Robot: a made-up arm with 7 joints.
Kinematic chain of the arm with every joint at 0, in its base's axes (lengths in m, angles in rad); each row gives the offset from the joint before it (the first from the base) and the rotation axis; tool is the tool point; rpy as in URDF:
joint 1: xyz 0 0 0.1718 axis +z
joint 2: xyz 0 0 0 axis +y
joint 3: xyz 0 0 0.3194 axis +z
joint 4: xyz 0.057 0 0 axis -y
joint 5: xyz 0.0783 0 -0.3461 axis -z
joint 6: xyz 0 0 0 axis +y
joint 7: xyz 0.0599 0 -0.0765 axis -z
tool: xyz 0 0 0 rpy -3.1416 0 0
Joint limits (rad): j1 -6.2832..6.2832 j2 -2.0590..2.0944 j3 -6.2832..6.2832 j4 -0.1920..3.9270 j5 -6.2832..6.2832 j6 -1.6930..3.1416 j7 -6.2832..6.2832
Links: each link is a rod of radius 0.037 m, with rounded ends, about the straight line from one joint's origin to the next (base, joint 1, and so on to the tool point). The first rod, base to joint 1, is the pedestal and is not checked.
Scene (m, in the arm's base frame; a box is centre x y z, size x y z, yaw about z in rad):
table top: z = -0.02
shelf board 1: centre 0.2 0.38 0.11 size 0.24 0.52 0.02 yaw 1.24
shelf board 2: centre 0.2 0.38 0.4 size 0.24 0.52 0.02 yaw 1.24
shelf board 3: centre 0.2 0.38 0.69 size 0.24 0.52 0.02 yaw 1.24
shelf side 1: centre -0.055 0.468 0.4 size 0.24 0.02 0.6 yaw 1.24
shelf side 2: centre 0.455 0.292 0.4 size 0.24 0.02 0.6 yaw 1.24
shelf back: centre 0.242 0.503 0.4 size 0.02 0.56 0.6 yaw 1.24
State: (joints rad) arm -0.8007 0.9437 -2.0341 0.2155 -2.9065 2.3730 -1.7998
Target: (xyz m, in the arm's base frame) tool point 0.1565 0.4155 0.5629
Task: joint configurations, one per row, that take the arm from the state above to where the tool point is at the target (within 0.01 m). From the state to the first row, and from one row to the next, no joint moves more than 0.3 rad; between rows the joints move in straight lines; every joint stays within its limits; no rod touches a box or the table.
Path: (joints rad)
1: -1.0681 0.9103 -2.2985 0.3239 -2.8644 2.3524 -1.7998
2: -1.3356 0.8770 -2.5628 0.4324 -2.8223 2.3317 -1.7998
3: -1.6030 0.8436 -2.8272 0.5408 -2.7801 2.3111 -1.7998
4: -1.8705 0.8102 -3.0916 0.6492 -2.7380 2.2905 -1.7998
5: -1.8686 0.5540 -3.1075 0.8579 -2.7633 2.1927 -1.7998
6: -1.8667 0.2978 -3.1234 1.0665 -2.7885 2.0949 -1.7998
7: -1.8649 0.0416 -3.1393 1.2752 -2.8137 1.9972 -1.7998

